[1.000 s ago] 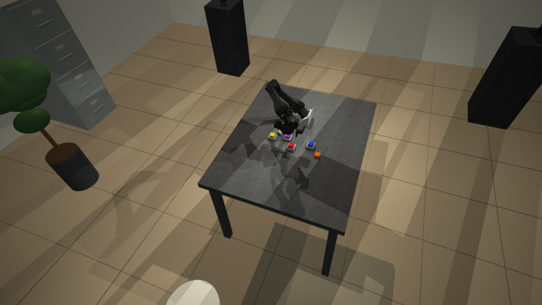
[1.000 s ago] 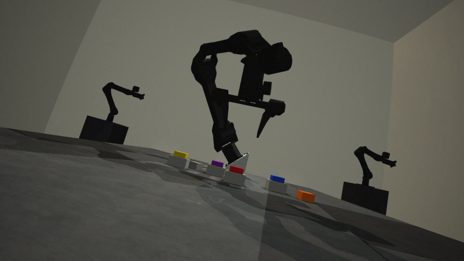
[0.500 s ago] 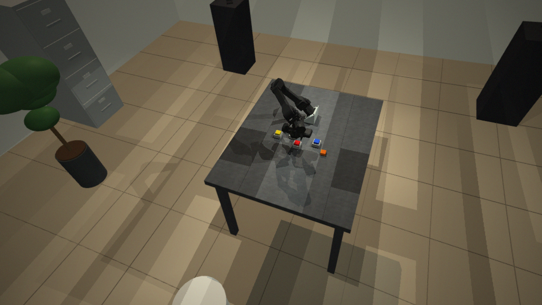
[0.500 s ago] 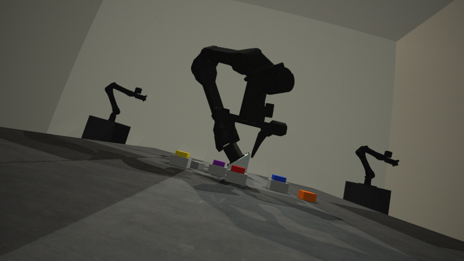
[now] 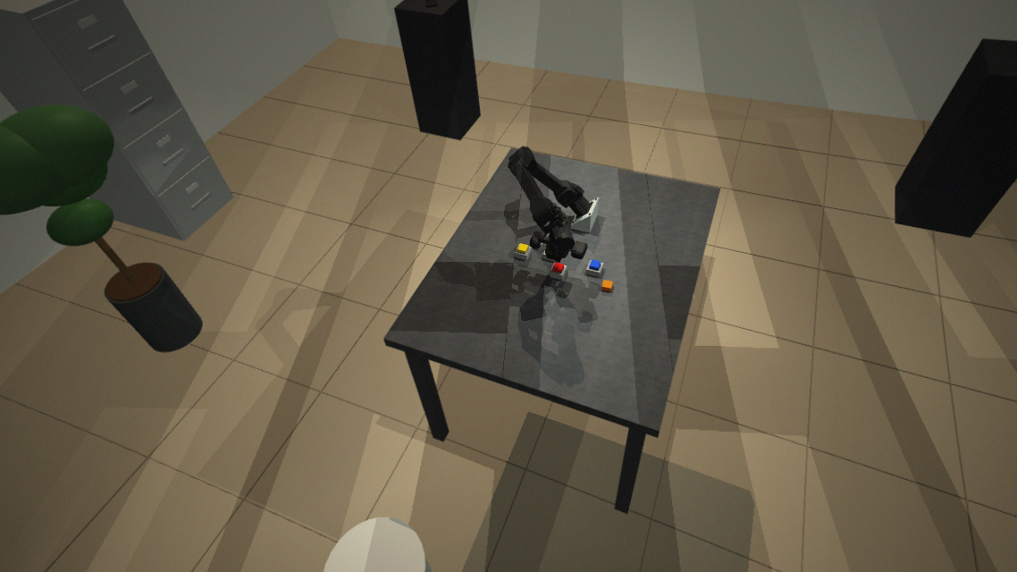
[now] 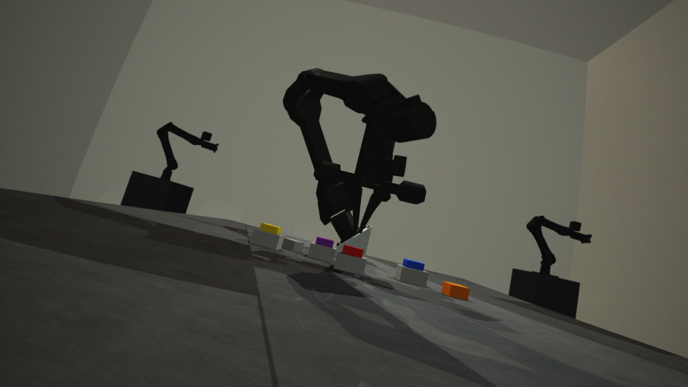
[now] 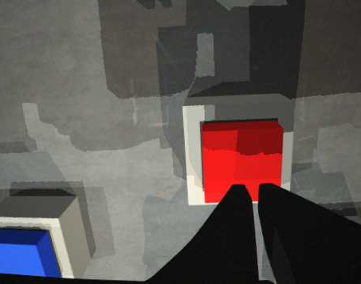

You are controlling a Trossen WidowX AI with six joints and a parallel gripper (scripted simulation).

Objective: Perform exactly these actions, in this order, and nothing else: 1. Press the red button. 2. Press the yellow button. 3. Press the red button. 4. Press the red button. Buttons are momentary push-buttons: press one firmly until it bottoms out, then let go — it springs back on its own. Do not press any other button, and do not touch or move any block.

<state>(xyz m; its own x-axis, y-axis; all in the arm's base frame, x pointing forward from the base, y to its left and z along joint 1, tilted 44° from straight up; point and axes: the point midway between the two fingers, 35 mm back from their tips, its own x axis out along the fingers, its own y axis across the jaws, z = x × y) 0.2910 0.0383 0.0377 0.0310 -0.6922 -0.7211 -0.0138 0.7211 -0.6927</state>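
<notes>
Right now my gripper tip is 3 cm above the red button. Also, from my gripper tip: yellow button: 15 cm to the right, 4 cm behind, 3 cm below; small grey block: 12 cm to the right, 11 cm behind, 5 cm below; orange block: 18 cm to the left, 5 cm below.
</notes>
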